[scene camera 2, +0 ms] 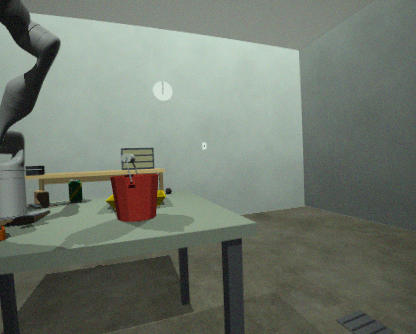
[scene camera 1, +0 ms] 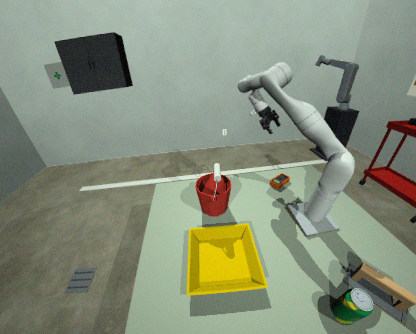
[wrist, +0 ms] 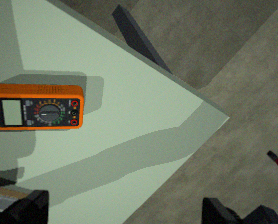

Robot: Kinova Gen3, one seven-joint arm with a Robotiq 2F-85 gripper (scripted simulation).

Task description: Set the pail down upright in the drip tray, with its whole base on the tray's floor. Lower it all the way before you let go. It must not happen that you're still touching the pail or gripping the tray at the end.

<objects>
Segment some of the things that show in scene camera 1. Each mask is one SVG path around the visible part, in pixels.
A yellow drip tray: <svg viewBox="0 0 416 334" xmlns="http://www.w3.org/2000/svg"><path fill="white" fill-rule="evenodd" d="M248 223L189 228L187 295L225 293L267 287Z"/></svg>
A red pail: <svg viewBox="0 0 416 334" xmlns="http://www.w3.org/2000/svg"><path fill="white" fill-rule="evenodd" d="M219 163L214 164L213 173L201 176L196 181L195 186L201 209L209 216L219 216L225 213L229 202L231 180L225 175L221 175Z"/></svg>
</objects>
